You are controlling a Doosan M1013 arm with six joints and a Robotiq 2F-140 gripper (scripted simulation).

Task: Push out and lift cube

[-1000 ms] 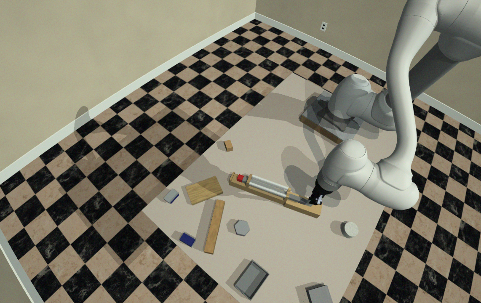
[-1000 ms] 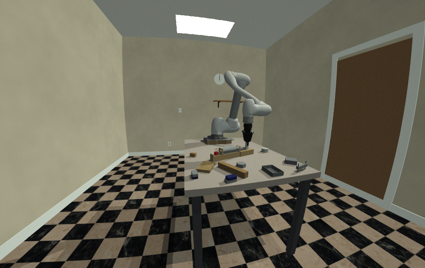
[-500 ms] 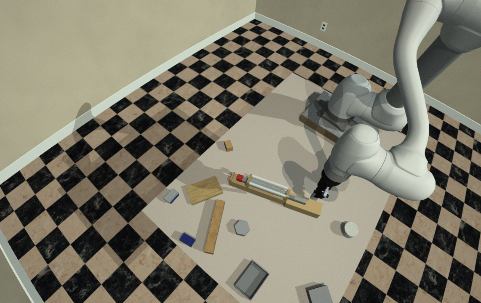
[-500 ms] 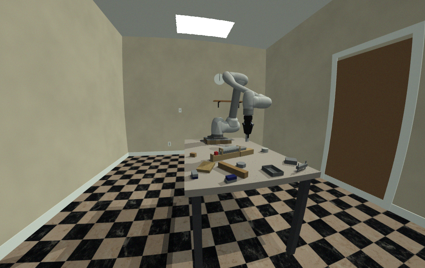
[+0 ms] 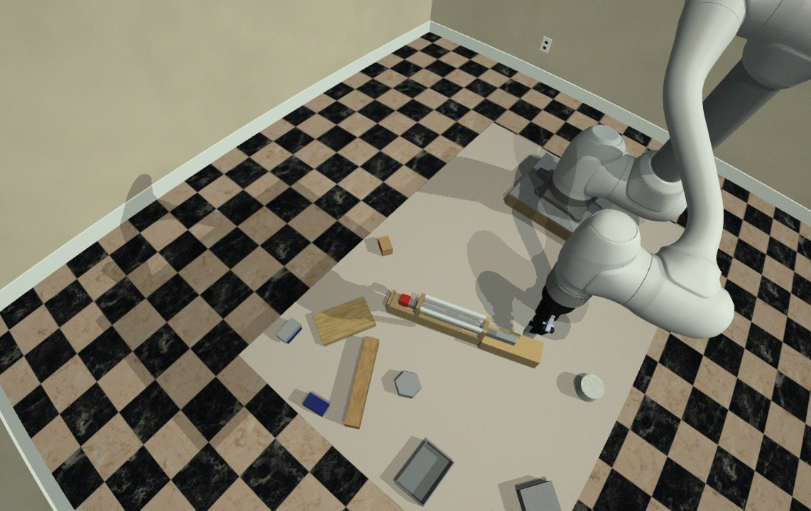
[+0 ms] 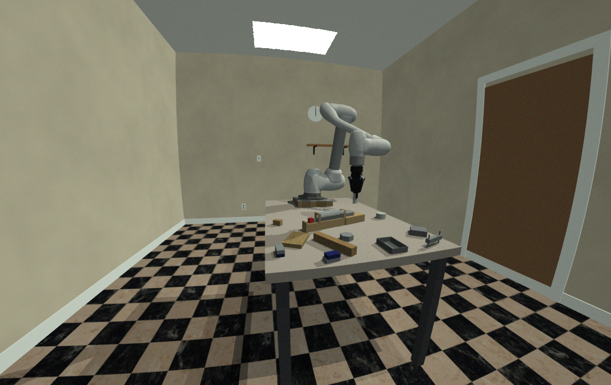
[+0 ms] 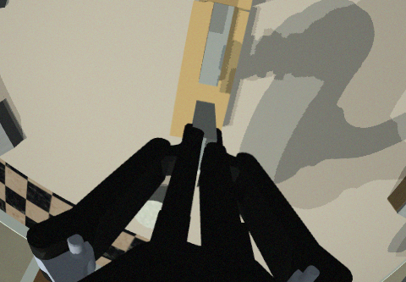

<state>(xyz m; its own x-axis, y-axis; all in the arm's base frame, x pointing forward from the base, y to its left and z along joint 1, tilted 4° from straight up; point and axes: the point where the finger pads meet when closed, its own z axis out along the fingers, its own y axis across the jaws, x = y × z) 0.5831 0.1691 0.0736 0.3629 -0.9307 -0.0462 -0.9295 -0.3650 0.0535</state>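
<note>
Right now the red cube is 120 mm ahead of my hand, 300 mm to the right of it and 90 mm below it. Round my hand: pale round disc (40 mm behind, 210 mm to the left, 130 mm below); grey block (270 mm ahead, 260 mm to the left, 140 mm below); raised frame (70 mm ahead, 180 mm to the right, 100 mm below).
</note>
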